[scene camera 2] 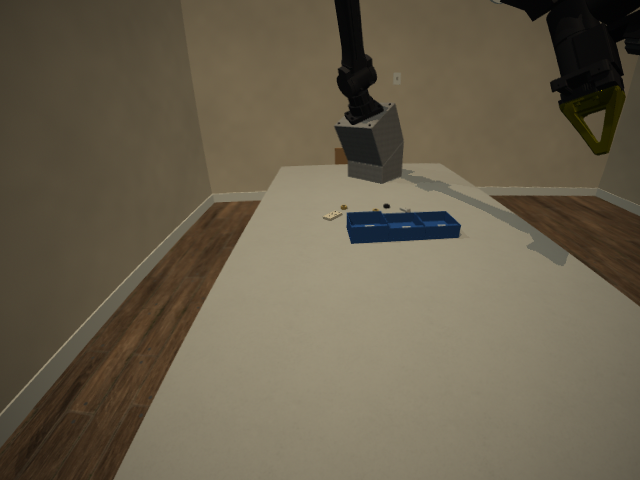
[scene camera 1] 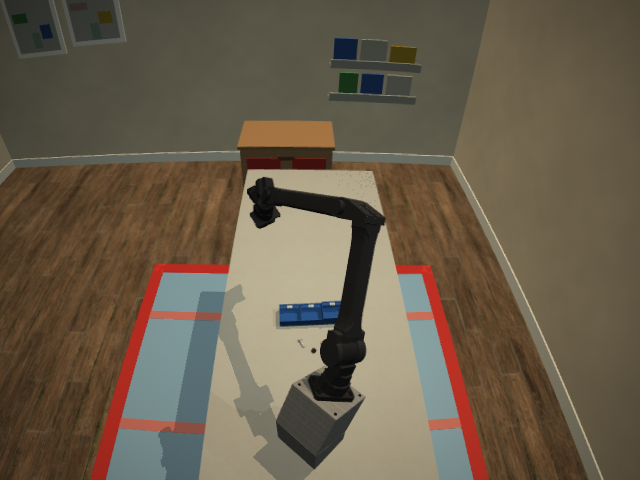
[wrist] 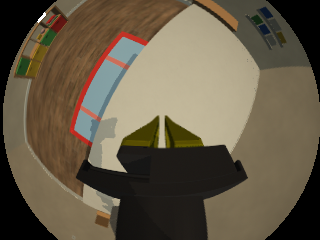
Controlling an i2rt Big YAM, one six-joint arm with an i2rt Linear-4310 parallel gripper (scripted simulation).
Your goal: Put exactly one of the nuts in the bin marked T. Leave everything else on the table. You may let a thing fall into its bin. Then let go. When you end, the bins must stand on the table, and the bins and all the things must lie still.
Scene:
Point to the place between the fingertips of my gripper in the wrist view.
161, 119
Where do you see a blue bin row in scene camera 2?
At 444, 226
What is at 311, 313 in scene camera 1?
A blue bin row.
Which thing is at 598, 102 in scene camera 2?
My gripper.

